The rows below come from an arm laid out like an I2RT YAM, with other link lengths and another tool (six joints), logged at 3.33 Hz.
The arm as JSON. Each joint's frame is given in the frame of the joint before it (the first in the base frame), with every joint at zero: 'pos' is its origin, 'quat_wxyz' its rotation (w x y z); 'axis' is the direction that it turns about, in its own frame. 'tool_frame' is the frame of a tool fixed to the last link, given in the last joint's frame.
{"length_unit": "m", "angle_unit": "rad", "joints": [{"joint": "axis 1", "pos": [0.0, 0.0, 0.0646], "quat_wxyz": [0.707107, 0.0, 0.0, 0.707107], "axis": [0.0, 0.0, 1.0]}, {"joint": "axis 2", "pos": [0.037, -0.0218, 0.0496], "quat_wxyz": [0.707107, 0.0, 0.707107, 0.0], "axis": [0.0, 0.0, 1.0]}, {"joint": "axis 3", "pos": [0.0, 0.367, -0.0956], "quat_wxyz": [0.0, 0.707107, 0.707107, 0.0], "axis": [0.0, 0.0, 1.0]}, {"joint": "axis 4", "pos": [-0.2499, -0.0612, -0.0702], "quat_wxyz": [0.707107, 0.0, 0.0, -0.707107], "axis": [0.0, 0.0, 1.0]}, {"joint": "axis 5", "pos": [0.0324, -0.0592, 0.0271], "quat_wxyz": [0.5, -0.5, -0.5, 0.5], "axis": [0.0, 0.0, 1.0]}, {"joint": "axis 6", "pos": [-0.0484, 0.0, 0.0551], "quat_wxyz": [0.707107, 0.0, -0.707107, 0.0], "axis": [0.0, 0.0, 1.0]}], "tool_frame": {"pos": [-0.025, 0.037, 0.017], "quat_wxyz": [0.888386, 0.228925, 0.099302, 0.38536]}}
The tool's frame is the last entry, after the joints.
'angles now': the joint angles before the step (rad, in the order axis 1, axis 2, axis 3, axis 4, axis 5, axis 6). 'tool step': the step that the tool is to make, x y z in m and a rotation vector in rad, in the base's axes. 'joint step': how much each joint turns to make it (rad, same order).
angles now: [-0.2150, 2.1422, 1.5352, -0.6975, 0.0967, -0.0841]
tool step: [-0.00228, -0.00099, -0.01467, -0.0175, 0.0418, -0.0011]
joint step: [0.0004, 0.0198, -0.0168, 0.0000, 0.0256, -0.0049]
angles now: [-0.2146, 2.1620, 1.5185, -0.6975, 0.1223, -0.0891]
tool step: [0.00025, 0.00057, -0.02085, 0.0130, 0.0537, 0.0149]
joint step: [0.0000, 0.0412, -0.0050, -0.0073, -0.0042, -0.0144]
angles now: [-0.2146, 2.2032, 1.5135, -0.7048, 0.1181, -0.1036]
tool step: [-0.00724, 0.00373, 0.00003, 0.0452, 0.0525, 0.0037]
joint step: [-0.0004, 0.0000, 0.0000, -0.0610, -0.0332, 0.0008]
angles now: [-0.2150, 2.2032, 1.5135, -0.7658, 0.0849, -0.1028]
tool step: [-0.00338, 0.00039, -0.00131, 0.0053, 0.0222, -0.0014]
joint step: [-0.0007, 0.0000, -0.0046, -0.0183, -0.0004, 0.0007]
